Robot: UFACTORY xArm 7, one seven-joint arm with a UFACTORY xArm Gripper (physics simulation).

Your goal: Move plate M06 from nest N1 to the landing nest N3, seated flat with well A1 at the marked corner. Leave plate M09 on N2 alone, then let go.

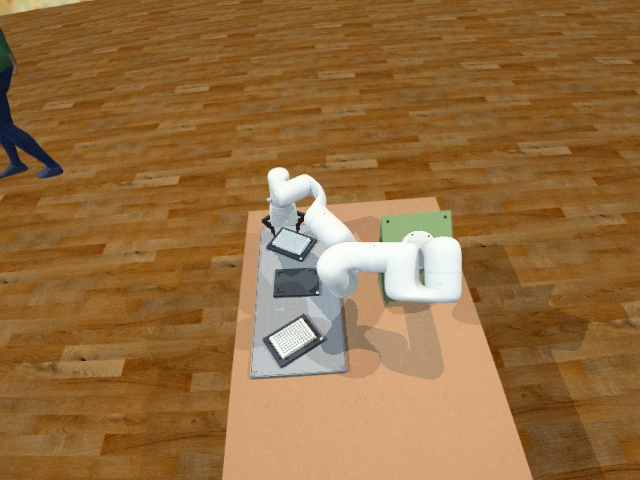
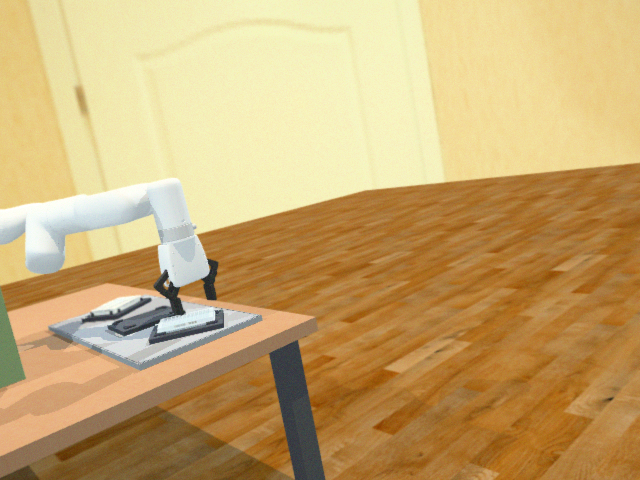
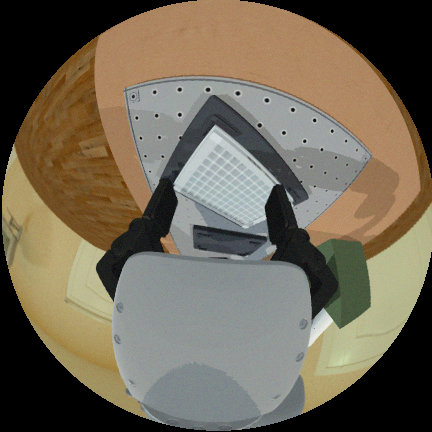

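A pale bluish well plate (image 1: 292, 241) (image 2: 187, 320) (image 3: 225, 175) sits in the dark far nest (image 3: 250, 140), turned relative to the board. A cream well plate (image 1: 294, 336) (image 2: 119, 305) sits in the dark near nest (image 1: 300, 350), also angled. An empty dark nest (image 1: 297, 283) (image 2: 136, 321) (image 3: 227, 240) lies between them; a white mark shows at one corner. Plate and nest labels are not readable. My gripper (image 1: 286, 232) (image 2: 194, 304) (image 3: 220, 191) is open and empty above the far plate's outer side; its fingers are skewed to the plate's edges.
A grey perforated board (image 1: 330, 356) (image 2: 118, 346) (image 3: 200, 102) carries the nests on the tan table (image 1: 382, 413) (image 3: 225, 40). The green base block (image 1: 416, 222) (image 2: 7, 341) (image 3: 350, 285) stands under the arm. A person (image 1: 10, 124) is partly visible on the floor at left.
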